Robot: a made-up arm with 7 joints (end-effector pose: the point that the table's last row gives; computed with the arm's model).
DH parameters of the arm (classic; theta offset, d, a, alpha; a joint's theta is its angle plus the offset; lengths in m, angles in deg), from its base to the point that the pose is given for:
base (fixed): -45 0 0.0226 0
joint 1: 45 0.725 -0.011 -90
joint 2: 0 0.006 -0.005 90
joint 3: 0 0.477 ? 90
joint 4: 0 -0.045 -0.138 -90
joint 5: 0 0.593 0.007 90
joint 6: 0 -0.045 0.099 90
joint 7: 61.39 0 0.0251 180
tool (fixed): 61.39 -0.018 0 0
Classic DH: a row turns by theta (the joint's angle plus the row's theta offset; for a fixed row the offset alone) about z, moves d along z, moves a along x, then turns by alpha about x.
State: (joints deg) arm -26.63 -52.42 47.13 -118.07 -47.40 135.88 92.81
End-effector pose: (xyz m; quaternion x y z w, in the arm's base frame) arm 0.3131 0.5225 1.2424 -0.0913 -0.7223 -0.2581 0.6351
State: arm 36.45 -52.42 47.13 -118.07 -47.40 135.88 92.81
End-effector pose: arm -0.3296 0.4927 1.2424 0.3000 -0.6633 0.1122 0.6763
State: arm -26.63 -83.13 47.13 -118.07 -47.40 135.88 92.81
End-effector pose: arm 0.0725 0.6431 1.1878 -0.1023 -0.8775 -0.1848 0.4306
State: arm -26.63 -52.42 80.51 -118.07 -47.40 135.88 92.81
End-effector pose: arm 0.1540 0.7586 0.9200 -0.1165 -0.6956 0.0203 0.7087
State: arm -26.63 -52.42 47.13 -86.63 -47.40 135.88 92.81
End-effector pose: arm 0.0575 0.6539 1.4670 0.0986 -0.8421 -0.1870 0.4961
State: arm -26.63 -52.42 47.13 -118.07 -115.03 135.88 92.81
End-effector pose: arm 0.3293 0.4732 1.2253 -0.4522 -0.8143 0.0883 0.3530
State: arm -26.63 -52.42 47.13 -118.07 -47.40 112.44 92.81
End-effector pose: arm 0.3320 0.4968 1.2413 -0.2208 -0.6612 -0.3984 0.5961
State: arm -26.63 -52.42 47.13 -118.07 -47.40 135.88 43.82
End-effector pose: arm 0.3186 0.5342 1.2587 -0.3826 -0.6194 0.0284 0.6850
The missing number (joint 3, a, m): 0.097
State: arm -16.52 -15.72 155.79 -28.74 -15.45 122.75 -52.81
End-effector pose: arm -0.5739 0.1962 1.7764 -0.3106 0.5802 -0.7458 0.1032
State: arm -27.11 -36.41 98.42 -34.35 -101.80 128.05 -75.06
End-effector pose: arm -0.4955 0.7150 1.5176 0.8816 0.4254 -0.2041 0.0057
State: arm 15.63 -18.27 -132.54 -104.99 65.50 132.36 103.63
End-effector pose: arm -0.4472 -0.7619 1.0262 -0.5237 0.1399 0.6103 0.5777
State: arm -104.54 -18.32 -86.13 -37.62 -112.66 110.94 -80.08
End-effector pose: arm -0.3555 0.3781 1.7838 0.3031 0.7148 -0.6242 0.0871
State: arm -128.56 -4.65 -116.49 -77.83 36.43 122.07 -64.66
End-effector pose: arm -0.2945 0.6972 1.5213 0.4508 -0.1635 0.8743 0.0755
